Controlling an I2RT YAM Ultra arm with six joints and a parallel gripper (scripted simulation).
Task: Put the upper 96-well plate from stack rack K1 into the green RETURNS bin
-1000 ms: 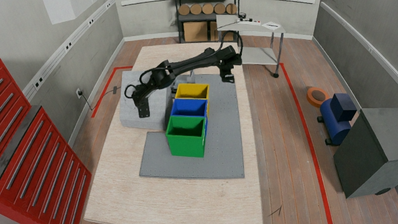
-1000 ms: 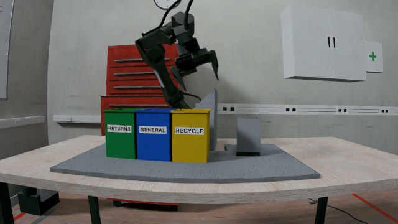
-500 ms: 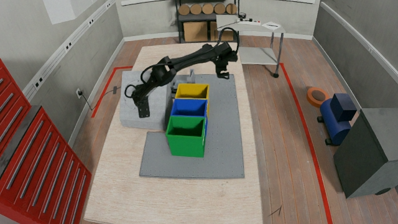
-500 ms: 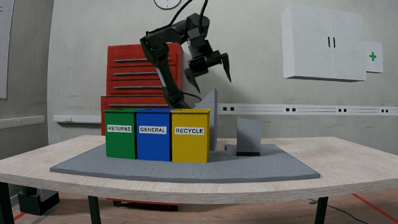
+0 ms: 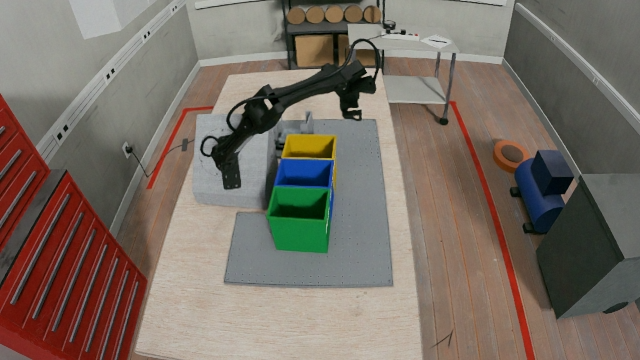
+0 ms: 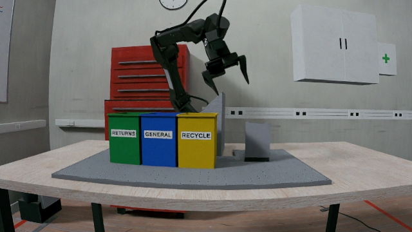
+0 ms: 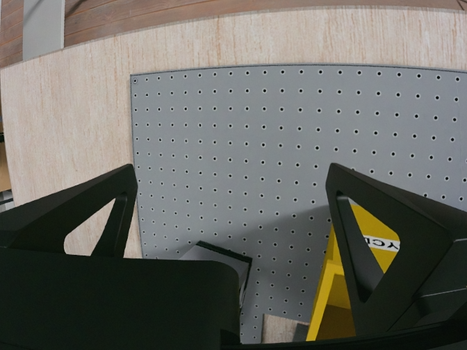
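Right now the clear 96-well plate is 25 cm behind my hand, 13 cm to the left of it and 23 cm below it. From my hand the other things lie so: yellow recycle bin (18 cm behind, 10 cm to the right, 18 cm below); blue general bin (19 cm behind, 23 cm to the right, 18 cm below); green returns bin (21 cm behind, 36 cm to the right, 18 cm below).
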